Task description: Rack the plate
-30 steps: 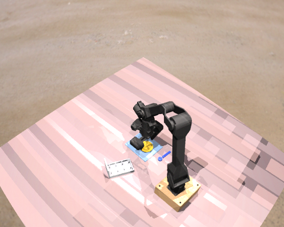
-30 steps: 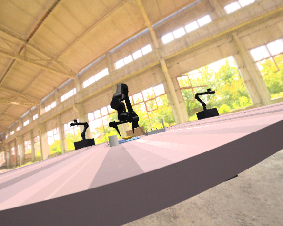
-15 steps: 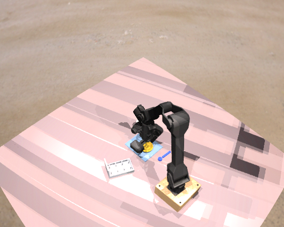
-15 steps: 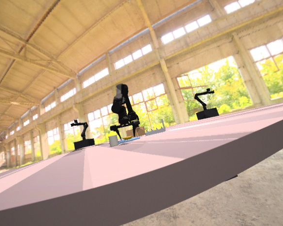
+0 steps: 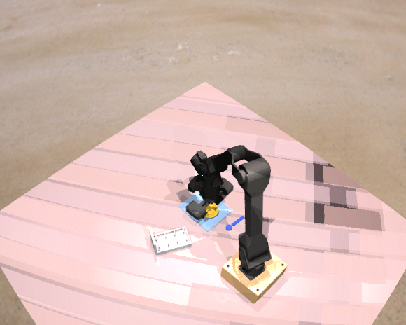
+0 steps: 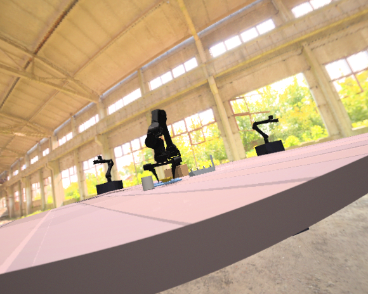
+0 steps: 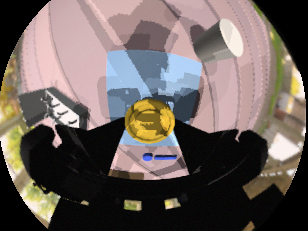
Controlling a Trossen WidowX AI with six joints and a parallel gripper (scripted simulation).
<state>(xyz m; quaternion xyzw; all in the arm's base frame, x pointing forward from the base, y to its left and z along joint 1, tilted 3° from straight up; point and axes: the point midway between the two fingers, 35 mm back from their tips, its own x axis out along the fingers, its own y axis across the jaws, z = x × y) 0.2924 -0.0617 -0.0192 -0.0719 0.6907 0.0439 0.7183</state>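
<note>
Right now my gripper tip is 18 cm to the right of the dish rack, 2 cm below it and 2 cm past it. Round my gripper tip: yellow plate (1 cm above); then blue spoon (10 cm behind, 4 cm to the right); then cup (13 cm ahead, 6 cm to the right, 2 cm above).
</note>
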